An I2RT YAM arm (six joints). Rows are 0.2 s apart.
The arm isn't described. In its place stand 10 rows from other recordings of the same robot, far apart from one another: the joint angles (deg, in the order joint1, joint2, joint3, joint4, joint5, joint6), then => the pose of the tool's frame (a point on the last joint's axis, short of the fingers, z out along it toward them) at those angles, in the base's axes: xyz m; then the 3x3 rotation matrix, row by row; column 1 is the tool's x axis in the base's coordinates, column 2 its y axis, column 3 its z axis.
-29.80, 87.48, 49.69, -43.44, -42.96, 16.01 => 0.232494, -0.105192, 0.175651; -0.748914, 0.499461, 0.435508; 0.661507, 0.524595, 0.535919; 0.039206, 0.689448, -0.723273
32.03, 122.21, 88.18, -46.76, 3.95, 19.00 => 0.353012, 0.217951, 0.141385; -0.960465, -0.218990, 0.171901; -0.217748, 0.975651, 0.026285; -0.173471, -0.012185, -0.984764
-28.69, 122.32, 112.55, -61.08, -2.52, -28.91 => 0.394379, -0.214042, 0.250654; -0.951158, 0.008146, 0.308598; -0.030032, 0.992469, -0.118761; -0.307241, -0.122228, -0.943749
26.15, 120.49, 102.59, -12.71, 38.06, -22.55 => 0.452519, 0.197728, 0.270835; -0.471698, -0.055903, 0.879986; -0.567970, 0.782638, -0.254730; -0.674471, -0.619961, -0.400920
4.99, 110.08, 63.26, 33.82, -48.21, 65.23 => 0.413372, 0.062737, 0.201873; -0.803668, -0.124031, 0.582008; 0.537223, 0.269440, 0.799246; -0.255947, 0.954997, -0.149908
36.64, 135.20, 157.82, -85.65, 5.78, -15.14 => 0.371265, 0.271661, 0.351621; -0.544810, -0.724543, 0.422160; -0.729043, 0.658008, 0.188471; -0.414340, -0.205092, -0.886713
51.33, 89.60, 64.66, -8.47, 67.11, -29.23 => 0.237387, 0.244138, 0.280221; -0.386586, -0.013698, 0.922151; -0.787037, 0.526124, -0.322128; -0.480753, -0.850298, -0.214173
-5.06, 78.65, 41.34, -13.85, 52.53, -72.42 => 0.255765, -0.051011, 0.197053; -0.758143, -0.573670, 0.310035; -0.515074, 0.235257, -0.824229; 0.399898, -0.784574, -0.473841
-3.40, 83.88, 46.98, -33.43, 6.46, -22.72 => 0.259922, -0.019454, 0.173884; -0.904411, -0.273822, 0.327204; -0.330721, 0.934431, -0.132147; -0.269564, -0.227729, -0.935668
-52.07, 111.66, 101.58, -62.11, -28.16, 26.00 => 0.259989, -0.306278, 0.274718; -0.260063, 0.801823, 0.538003; 0.962441, 0.260224, 0.077402; -0.077938, 0.537926, -0.839382
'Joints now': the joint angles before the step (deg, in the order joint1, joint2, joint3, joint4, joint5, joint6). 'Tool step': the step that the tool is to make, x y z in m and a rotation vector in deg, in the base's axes. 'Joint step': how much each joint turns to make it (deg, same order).
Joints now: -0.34 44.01 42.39 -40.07 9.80 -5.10
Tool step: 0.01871 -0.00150 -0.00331 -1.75 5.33 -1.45
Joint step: 0.00 6.73 2.73 -1.27 2.28 -0.27
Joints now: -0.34 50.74 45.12 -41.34 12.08 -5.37
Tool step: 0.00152 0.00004 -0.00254 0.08 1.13 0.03
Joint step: 0.00 0.74 0.00 -0.40 -0.07 0.03
